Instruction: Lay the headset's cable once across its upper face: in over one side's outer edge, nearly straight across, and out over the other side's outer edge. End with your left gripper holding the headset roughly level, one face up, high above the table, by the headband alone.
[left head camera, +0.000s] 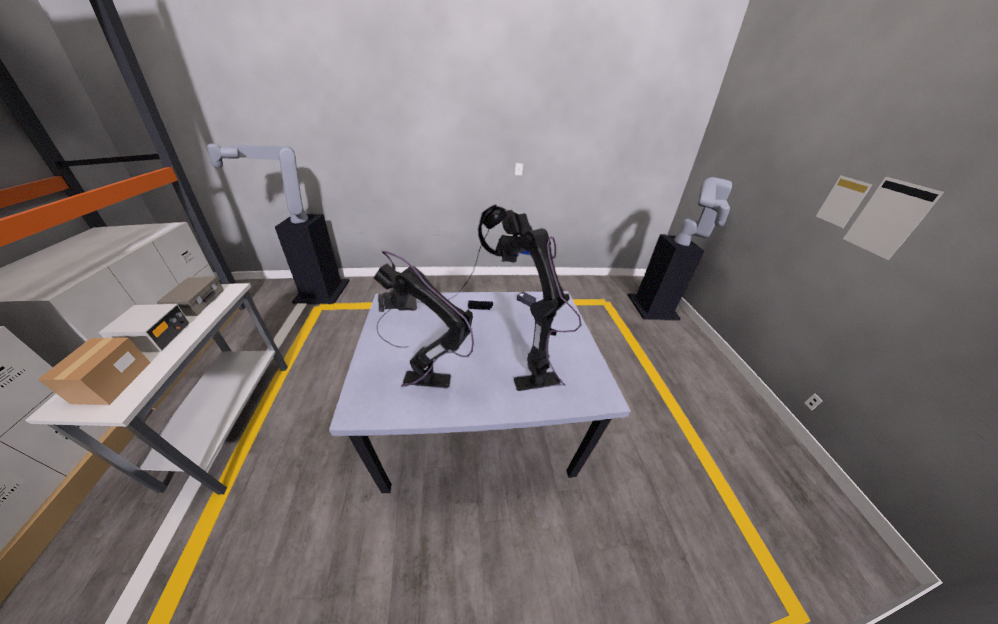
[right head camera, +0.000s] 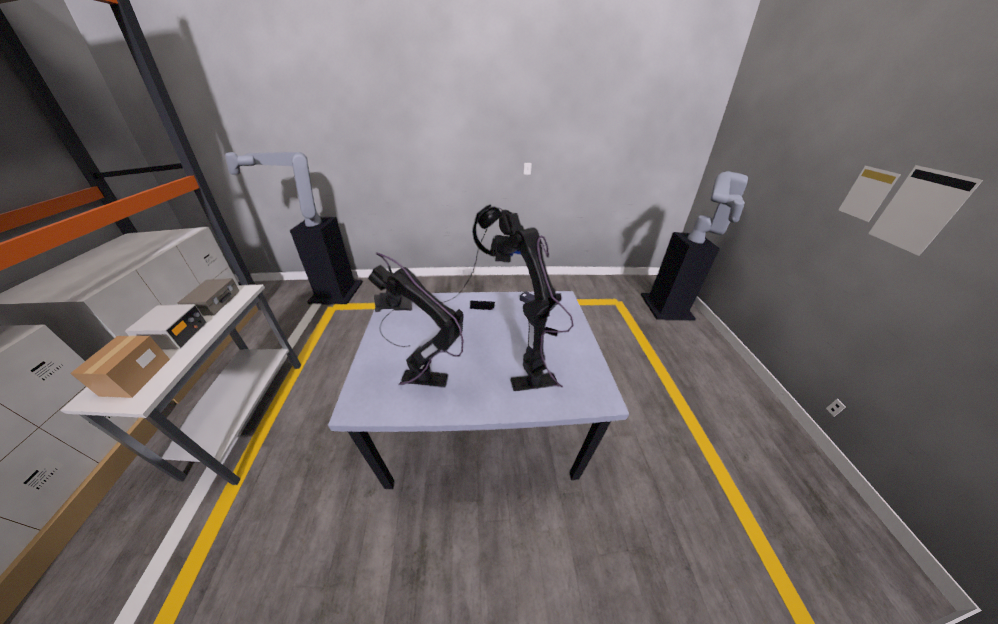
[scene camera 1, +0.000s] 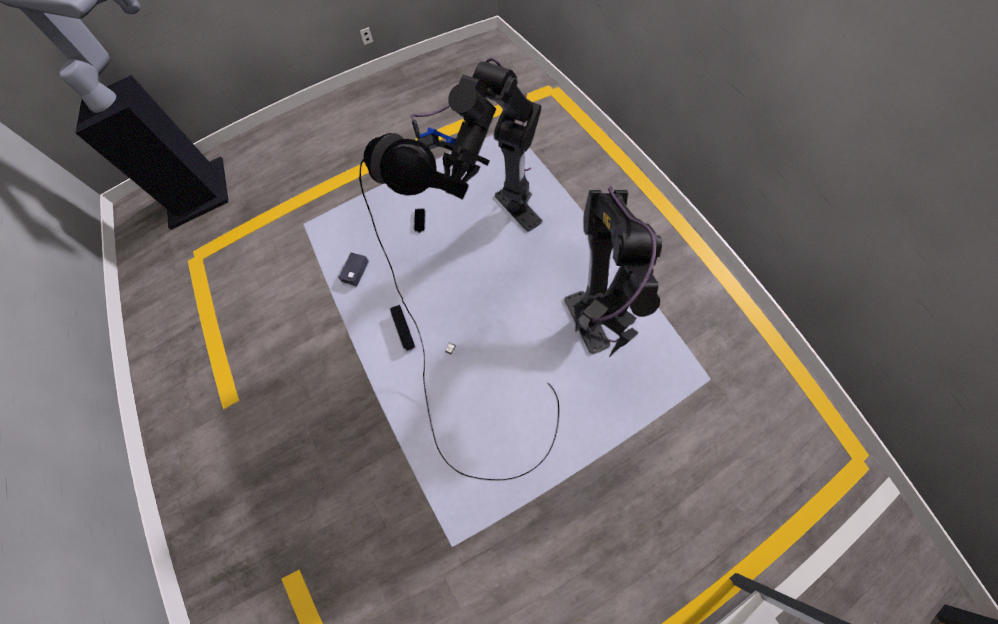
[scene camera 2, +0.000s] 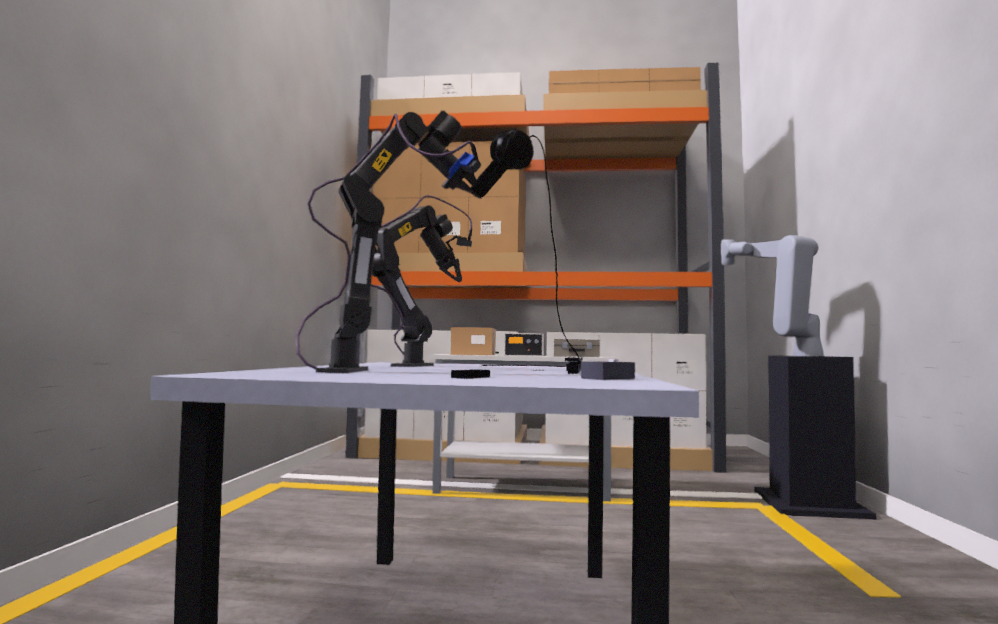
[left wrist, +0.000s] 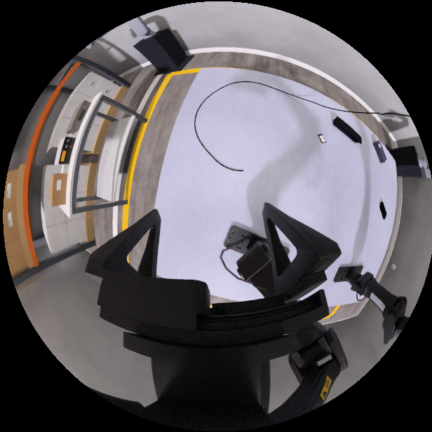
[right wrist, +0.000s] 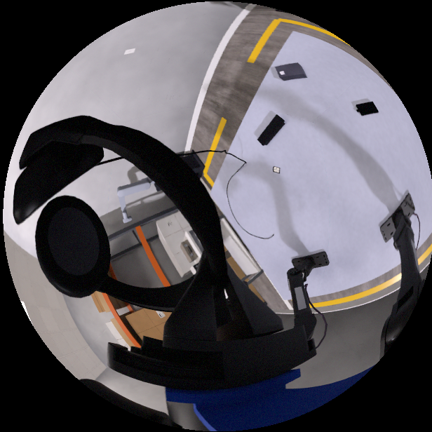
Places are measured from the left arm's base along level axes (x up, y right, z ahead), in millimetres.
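Pixels of known places: left gripper, fingertip midpoint: (left head camera: 395, 308) (right head camera: 392, 309) (scene camera 1: 593, 343) (scene camera 2: 459, 281); right gripper, fingertip midpoint: (left head camera: 495, 254) (right head camera: 491, 254) (scene camera 1: 449, 194) (scene camera 2: 482, 197); left arm's base, link origin: (left head camera: 427, 380) (right head camera: 424, 378) (scene camera 2: 413, 366); right arm's base, link origin: (left head camera: 536, 381) (right head camera: 533, 382) (scene camera 1: 518, 208) (scene camera 2: 343, 371).
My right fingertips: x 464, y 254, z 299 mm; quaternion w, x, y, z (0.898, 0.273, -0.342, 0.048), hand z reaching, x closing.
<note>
For each thing: its top centre in the pictures, then the offset to it from my right fingertips. Level surfaces: height alone.
- black headset, top centre: (scene camera 1: 410, 135) (scene camera 2: 500, 129) (left head camera: 500, 207) (right head camera: 494, 207) dx +183, dy +6, dz +47 mm
- table, surface height: dx -464 mm
- long black block, top centre: (scene camera 2: 574, 357) (scene camera 1: 401, 325) (left head camera: 480, 302) (right head camera: 482, 302) dx -424, dy -68, dz +239 mm
- small black block, top centre: (scene camera 2: 472, 369) (scene camera 1: 419, 219) (right head camera: 549, 329) dx -449, dy +302, dz +77 mm
- dark box, top centre: (scene camera 2: 608, 359) (scene camera 1: 351, 266) (right head camera: 529, 295) (left head camera: 526, 295) dx -423, dy +197, dz +341 mm
- small white chip, top centre: (scene camera 1: 450, 348) dx -462, dy -177, dz +124 mm
The black headset (left head camera: 490, 216) (scene camera 1: 407, 166) (scene camera 2: 512, 149) (right wrist: 150, 155) is high above the table, tilted, earcups above the gripper. My right gripper (scene camera 2: 474, 188) (right wrist: 210, 255) is shut on its headband. The thin black cable (scene camera 1: 424, 382) (scene camera 2: 553, 250) (left wrist: 196, 112) (right wrist: 228, 195) leaves one earcup, hangs to the table and curves there in a wide open loop to its free end. In the right wrist view a stretch passes behind the headband. My left gripper (scene camera 2: 457, 275) (left wrist: 209, 210) is open and empty, well apart from headset and cable, above the table.
On the table (left head camera: 482, 412) (scene camera 1: 500, 412) lie a long black block (scene camera 1: 401, 327), a small black block (scene camera 1: 419, 220), a dark box (scene camera 1: 353, 269) and a small white chip (scene camera 1: 450, 348). A workbench (left head camera: 198, 338) stands at the left; pale robot arms stand on pedestals (left head camera: 312, 253) (left head camera: 666, 275) behind.
</note>
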